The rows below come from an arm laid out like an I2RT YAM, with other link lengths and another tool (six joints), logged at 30 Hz.
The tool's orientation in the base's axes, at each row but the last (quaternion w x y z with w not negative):
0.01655, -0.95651, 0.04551, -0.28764
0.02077, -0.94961, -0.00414, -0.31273
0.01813, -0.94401, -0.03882, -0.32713
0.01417, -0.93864, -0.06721, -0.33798
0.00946, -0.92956, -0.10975, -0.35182
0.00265, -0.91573, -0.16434, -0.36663
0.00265, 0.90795, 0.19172, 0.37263
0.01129, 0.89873, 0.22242, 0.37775
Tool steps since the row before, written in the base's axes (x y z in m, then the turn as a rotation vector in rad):
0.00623, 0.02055, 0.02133, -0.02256, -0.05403, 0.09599
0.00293, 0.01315, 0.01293, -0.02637, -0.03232, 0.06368
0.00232, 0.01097, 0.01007, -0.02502, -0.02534, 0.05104
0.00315, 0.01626, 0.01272, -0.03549, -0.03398, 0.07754
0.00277, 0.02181, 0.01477, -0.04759, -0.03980, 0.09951
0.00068, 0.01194, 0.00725, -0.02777, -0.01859, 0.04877
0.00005, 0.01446, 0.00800, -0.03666, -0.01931, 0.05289
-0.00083, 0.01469, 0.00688, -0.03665, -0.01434, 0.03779
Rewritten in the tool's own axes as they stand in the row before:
0.01489, -0.02217, -0.01424, 0.03916, 0.04997, -0.09280
0.00997, -0.01355, -0.00810, 0.01679, 0.02939, -0.06819
0.00872, -0.01082, -0.00582, 0.01045, 0.02267, -0.05701
0.01239, -0.01544, -0.00664, 0.01832, 0.03030, -0.08469
0.01601, -0.01982, -0.00724, 0.02278, 0.03474, -0.10966
0.00891, -0.01025, -0.00335, 0.00843, 0.01481, -0.05661
0.01050, -0.01220, -0.00375, 0.00519, 0.01301, -0.06571
0.01012, -0.01226, -0.00331, -0.00295, 0.00569, -0.05418

